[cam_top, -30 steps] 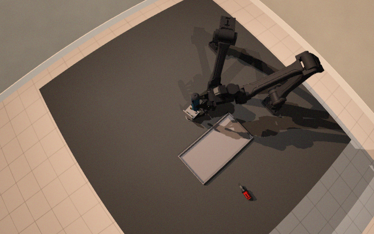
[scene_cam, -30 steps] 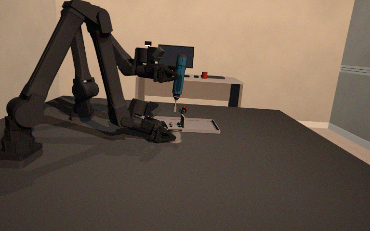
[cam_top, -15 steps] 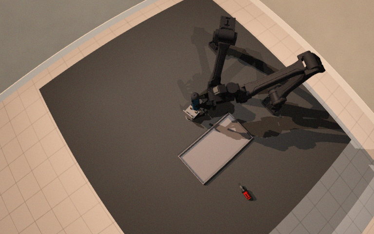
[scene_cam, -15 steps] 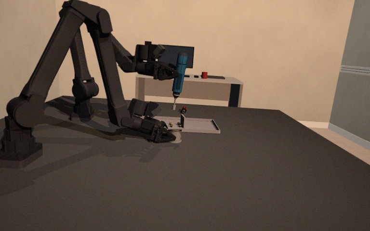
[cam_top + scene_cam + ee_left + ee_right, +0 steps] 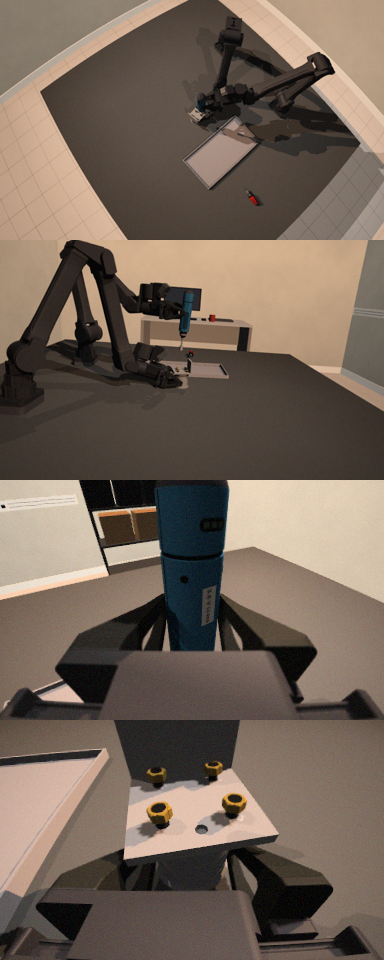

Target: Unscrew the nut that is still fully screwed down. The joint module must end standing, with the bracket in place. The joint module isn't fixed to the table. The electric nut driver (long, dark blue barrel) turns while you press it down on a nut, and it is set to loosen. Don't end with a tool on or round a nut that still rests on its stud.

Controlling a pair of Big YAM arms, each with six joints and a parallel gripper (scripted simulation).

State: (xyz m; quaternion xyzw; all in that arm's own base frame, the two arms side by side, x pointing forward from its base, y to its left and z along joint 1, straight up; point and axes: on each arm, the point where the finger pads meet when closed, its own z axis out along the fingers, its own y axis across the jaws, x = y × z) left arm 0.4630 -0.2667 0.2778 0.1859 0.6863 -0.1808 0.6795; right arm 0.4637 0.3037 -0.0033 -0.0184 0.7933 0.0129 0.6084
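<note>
The joint module is 1 cm above my right hand. Round my right hand: nut (2 cm ahead, 2 cm to the left, 5 cm above); grey bracket (5 cm above); tip (1 cm behind, 3 cm to the left, 14 cm above).
</note>
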